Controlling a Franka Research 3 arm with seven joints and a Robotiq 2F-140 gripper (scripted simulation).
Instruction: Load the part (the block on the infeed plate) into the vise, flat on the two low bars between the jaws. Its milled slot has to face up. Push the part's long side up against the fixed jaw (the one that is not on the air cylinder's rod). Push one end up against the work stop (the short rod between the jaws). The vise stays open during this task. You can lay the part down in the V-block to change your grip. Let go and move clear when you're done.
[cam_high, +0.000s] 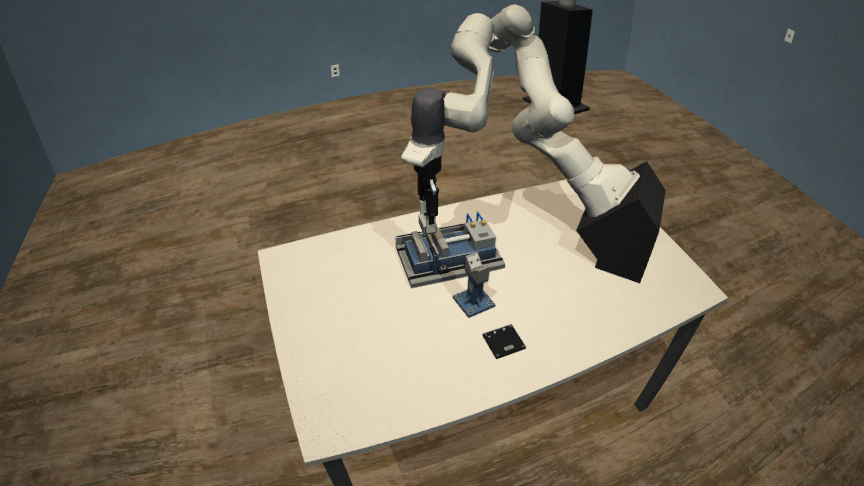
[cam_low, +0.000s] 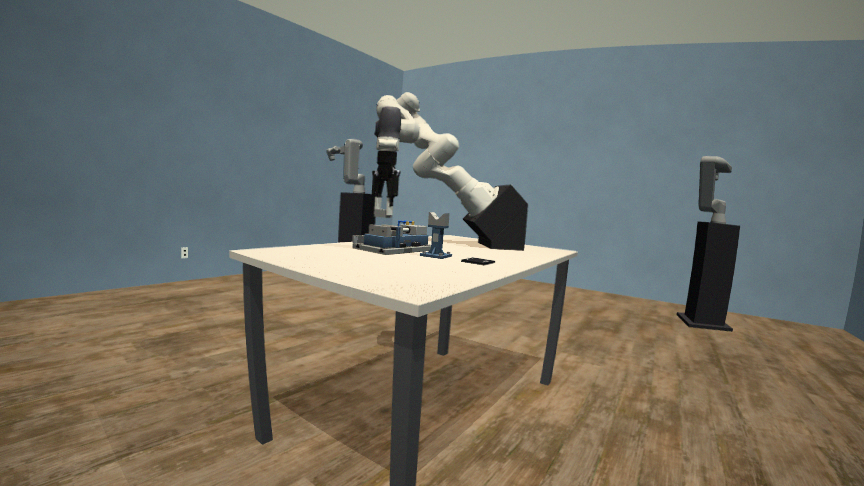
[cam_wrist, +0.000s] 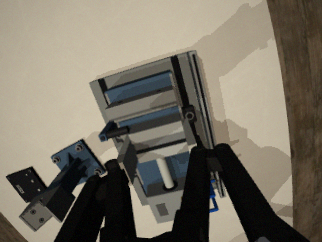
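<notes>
My hand is 2 cm above the part. Also, from my hand: black infeed plate: 2 cm ahead, 39 cm to the left, 16 cm below; then vise: 6 cm behind, 4 cm to the left, 13 cm below; then air cylinder: 15 cm behind, 7 cm to the left, 9 cm below.
</notes>
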